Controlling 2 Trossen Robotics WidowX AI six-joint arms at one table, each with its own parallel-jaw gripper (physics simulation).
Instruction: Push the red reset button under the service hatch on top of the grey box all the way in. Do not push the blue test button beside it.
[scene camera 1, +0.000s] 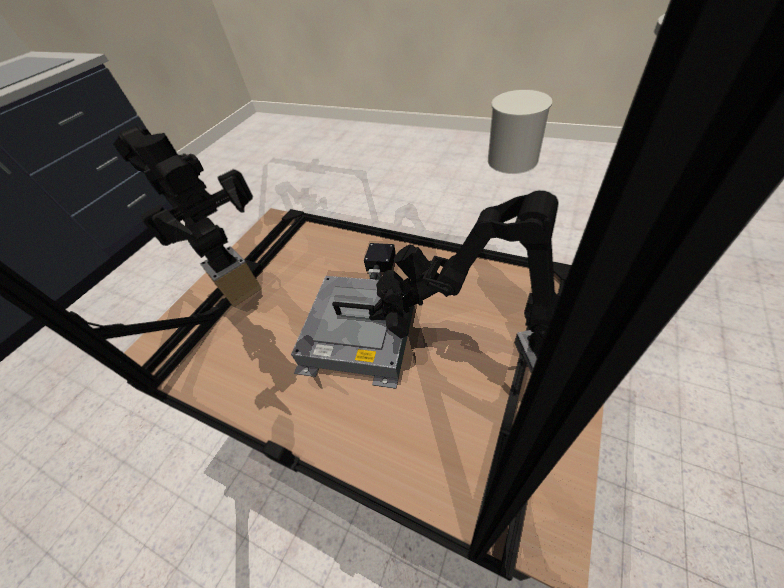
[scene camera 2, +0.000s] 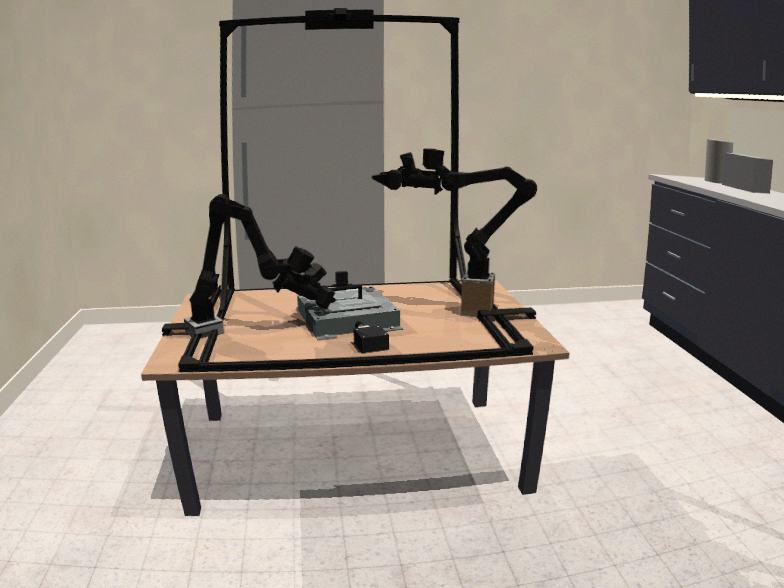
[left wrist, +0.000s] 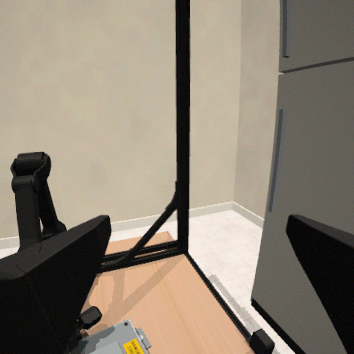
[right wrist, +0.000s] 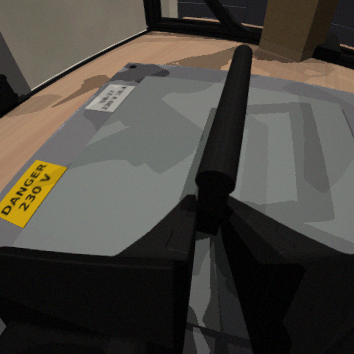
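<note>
The grey box (scene camera 1: 341, 365) (scene camera 2: 348, 324) (left wrist: 117, 332) (right wrist: 65, 132) sits on the table. Its service hatch (scene camera 1: 351, 332) (right wrist: 125, 200) covers much of the top; I cannot tell whether it is slightly raised. Neither the red reset button nor the blue test button shows. My right gripper (scene camera 1: 379, 310) (scene camera 2: 329, 300) (right wrist: 206, 203) is shut on the near end post of the black hatch handle (scene camera 1: 354, 305) (scene camera 2: 360, 291) (right wrist: 227, 120). My left gripper (scene camera 1: 201, 215) (scene camera 2: 376, 179) (left wrist: 199, 223) is open and empty, high above the table and away from the box.
A small black box (scene camera 1: 379, 255) (scene camera 2: 371, 338) is attached beside the grey box. A brown block (scene camera 1: 234, 281) (scene camera 2: 477, 296) (right wrist: 297, 30) supports my left arm. Black frame bars run around the table edges, with tall posts. A yellow danger label (scene camera 1: 365, 355) (right wrist: 33, 192) is on the box top.
</note>
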